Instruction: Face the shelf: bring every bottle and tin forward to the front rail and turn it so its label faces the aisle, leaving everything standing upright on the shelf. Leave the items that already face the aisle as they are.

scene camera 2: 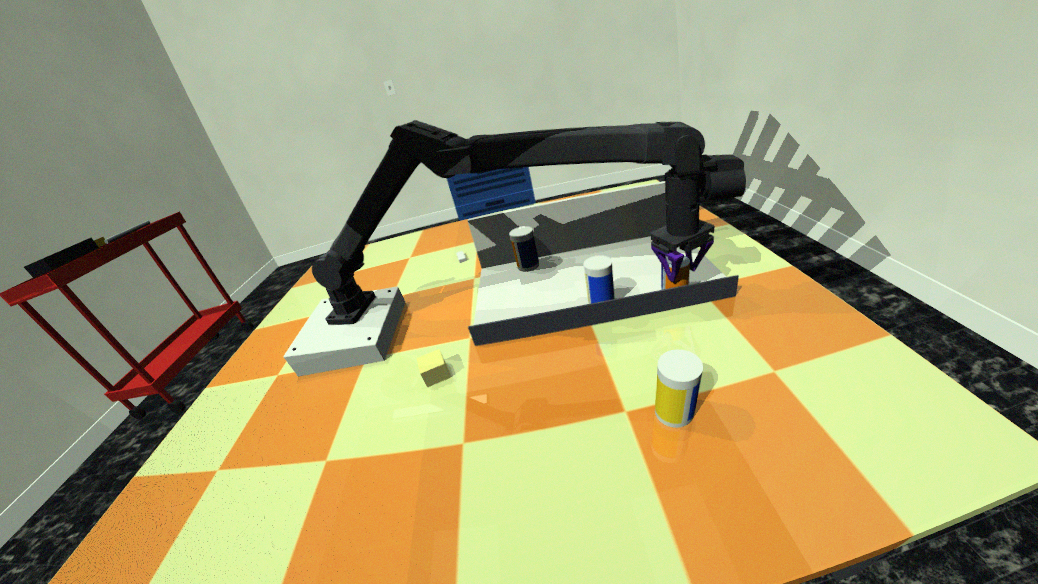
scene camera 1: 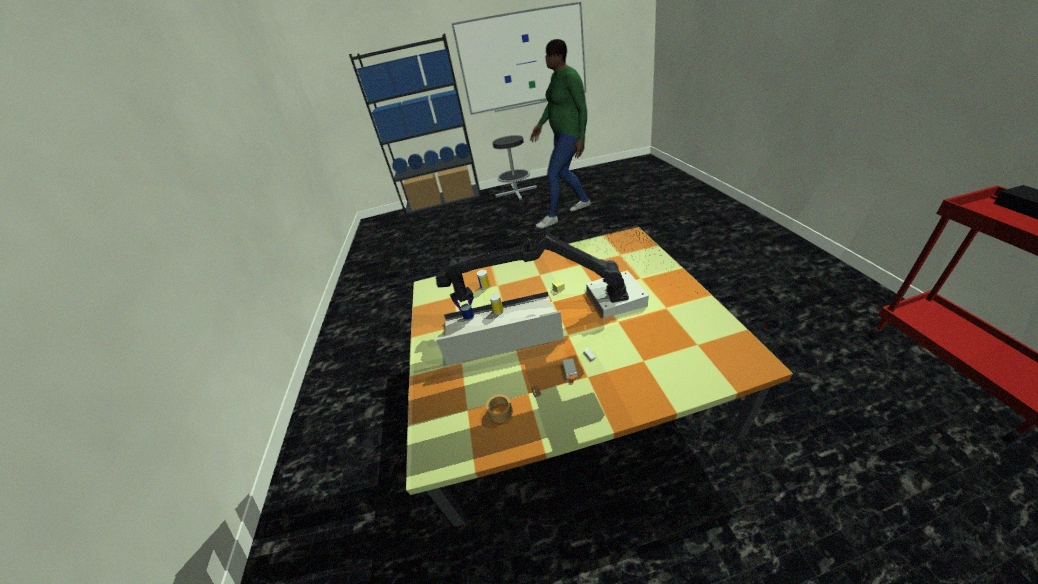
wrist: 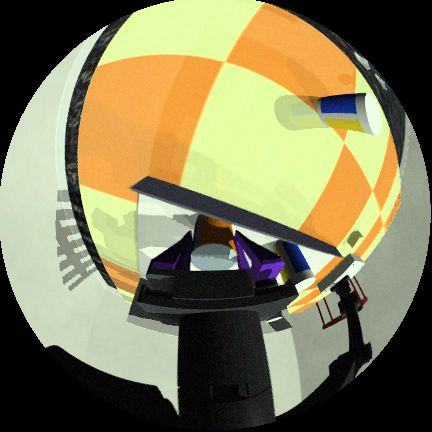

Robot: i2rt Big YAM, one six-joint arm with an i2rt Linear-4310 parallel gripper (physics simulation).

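Seen in the pictures: gripper, between the fingertips: [scene camera 2: 681,275] [scene camera 1: 465,309] [wrist: 212,234]; arm's base, origin of its link: [scene camera 2: 352,309] [scene camera 1: 617,293] [wrist: 339,282].
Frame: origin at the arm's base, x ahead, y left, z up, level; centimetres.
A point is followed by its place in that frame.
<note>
My gripper [scene camera 1: 466,303] @[y -2.9, x 76.2, z 0.8 cm] [scene camera 2: 685,273] @[y -2.9, x 76.2, z 0.8 cm] [wrist: 212,234] @[y -2.9, x 76.2, z 0.8 cm] points down at the shelf's far end, its purple fingers closed against both sides of a white-lidded tin [scene camera 1: 466,313] @[y 1.4, x 75.1, z 1.4 cm] [scene camera 2: 680,282] @[y -4.1, x 75.6, z 0.0 cm] [wrist: 214,256] @[y -2.0, x 75.5, z 3.4 cm]. This tin stands upright close behind the dark front rail [scene camera 2: 602,313] @[y -6.7, x 59.8, z -3.4 cm] [wrist: 230,212] @[y -4.7, x 74.3, z -2.9 cm], orange towards the rail and dark blue at the back. A second tin [scene camera 1: 496,305] @[y -0.4, x 59.8, z 2.5 cm] [scene camera 2: 600,285] @[y -5.7, x 59.9, z 2.5 cm] [wrist: 298,259] @[y -5.2, x 61.5, z 2.2 cm] stands near the rail, blue towards it, yellow behind. A third, dark blue and orange tin [scene camera 2: 524,249] @[y 14.1, x 43.4, z 2.6 cm] stands farther back, near the shelf's back panel [scene camera 1: 508,342] @[y 23.4, x 54.3, z -0.2 cm]; scene camera 1 does not show it.
A yellow, white and blue tin [scene camera 1: 482,279] @[y -26.2, x 68.5, z 1.4 cm] [scene camera 2: 676,395] @[y -31.8, x 67.6, z 1.3 cm] [wrist: 345,114] @[y -26.6, x 69.9, z 0.3 cm] stands upright on the table before the rail. A yellow cube [scene camera 1: 558,286] @[y -15.3, x 27.6, z -2.4 cm] [scene camera 2: 433,368] @[y -19.8, x 28.8, z -2.2 cm] lies near the arm's white base [scene camera 2: 348,350] @[y -14.2, x 6.7, z -1.3 cm]. Behind the shelf are a tan ring-shaped bowl [scene camera 1: 498,416] @[y 60.0, x 58.4, z -1.4 cm], a grey item [scene camera 1: 570,368] @[y 40.1, x 29.0, z -3.0 cm] and a white block [scene camera 1: 589,354] @[y 32.4, x 19.8, z -4.7 cm].
</note>
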